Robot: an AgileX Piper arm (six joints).
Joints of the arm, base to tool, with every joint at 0 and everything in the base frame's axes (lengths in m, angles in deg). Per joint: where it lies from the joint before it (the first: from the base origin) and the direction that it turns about. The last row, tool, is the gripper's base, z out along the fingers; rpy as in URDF.
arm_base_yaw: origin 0.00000 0.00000 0.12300 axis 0 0 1
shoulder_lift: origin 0.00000 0.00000 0.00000 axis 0 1 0
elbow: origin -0.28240 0.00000 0.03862 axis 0 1 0
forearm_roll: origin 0.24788 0.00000 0.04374 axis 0.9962 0 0.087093
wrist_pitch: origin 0.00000 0.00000 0.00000 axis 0 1 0
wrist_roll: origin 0.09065 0.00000 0.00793 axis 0.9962 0 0.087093
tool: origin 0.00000 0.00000 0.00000 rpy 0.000 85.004 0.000
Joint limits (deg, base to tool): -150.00..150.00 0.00..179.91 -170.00..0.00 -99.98..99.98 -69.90..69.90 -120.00..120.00
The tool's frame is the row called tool.
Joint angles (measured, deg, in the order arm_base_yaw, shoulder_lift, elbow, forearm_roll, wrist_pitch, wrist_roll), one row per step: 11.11 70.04 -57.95 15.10 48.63 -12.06; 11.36 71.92 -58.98 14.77 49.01 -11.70; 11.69 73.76 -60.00 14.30 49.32 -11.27; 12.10 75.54 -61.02 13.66 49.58 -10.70; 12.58 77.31 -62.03 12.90 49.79 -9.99; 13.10 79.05 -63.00 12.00 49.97 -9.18; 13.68 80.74 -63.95 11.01 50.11 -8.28; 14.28 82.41 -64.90 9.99 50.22 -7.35; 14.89 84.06 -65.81 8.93 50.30 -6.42; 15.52 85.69 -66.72 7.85 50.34 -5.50; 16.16 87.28 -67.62 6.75 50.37 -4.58; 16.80 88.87 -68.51 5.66 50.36 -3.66; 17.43 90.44 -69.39 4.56 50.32 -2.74; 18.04 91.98 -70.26 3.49 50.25 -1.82; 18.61 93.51 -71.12 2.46 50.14 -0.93; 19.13 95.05 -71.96 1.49 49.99 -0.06
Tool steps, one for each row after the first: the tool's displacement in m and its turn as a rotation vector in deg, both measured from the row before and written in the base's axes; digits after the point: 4 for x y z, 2 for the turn. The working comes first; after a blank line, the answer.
Tool pose at each row, in the base's axes (x y z in m, rotation vector in deg; the steps are taken from these numbers as rounded here): 0.2350 0.0643 0.3196 -20.97 143.28 17.92; 0.2420 0.0665 0.3165 -21.16 144.57 17.82; 0.2489 0.0689 0.3133 -21.41 145.78 17.59; 0.2555 0.0715 0.3101 -21.68 146.90 17.20; 0.2621 0.0744 0.3067 -21.93 148.00 16.71; 0.2684 0.0773 0.3030 -22.18 149.09 16.07; 0.2745 0.0805 0.2992 -22.43 150.11 15.33; 0.2804 0.0839 0.2953 -22.70 151.06 14.54; 0.2862 0.0873 0.2911 -23.00 151.98 13.66; 0.2918 0.0910 0.2869 -23.36 152.80 12.74; 0.2972 0.0947 0.2827 -23.75 153.56 11.77; 0.3026 0.0986 0.2783 -24.13 154.25 10.80; 0.3078 0.1025 0.2737 -24.52 154.88 9.78; 0.3129 0.1064 0.2692 -24.86 155.44 8.79; 0.3179 0.1102 0.2645 -25.17 155.94 7.82; 0.3230 0.1139 0.2595 -25.41 156.41 6.89

0.0070 0.0022 -0.0031 -0.37 1.24 0.10; 0.0069 0.0024 -0.0032 -0.45 1.14 0.12; 0.0066 0.0026 -0.0032 -0.55 1.02 0.10; 0.0066 0.0029 -0.0034 -0.60 0.98 0.06; 0.0063 0.0029 -0.0037 -0.70 0.95 0.04; 0.0061 0.0032 -0.0038 -0.75 0.87 0.02; 0.0059 0.0034 -0.0039 -0.77 0.79 0.03; 0.0058 0.0034 -0.0042 -0.83 0.76 0.03; 0.0056 0.0037 -0.0042 -0.84 0.66 0.07; 0.0054 0.0037 -0.0042 -0.87 0.60 0.09; 0.0054 0.0039 -0.0044 -0.85 0.54 0.09; 0.0052 0.0039 -0.0046 -0.87 0.48 0.09; 0.0051 0.0039 -0.0045 -0.83 0.42 0.06; 0.0050 0.0038 -0.0047 -0.80 0.37 0.05; 0.0051 0.0037 -0.0050 -0.75 0.34 0.01
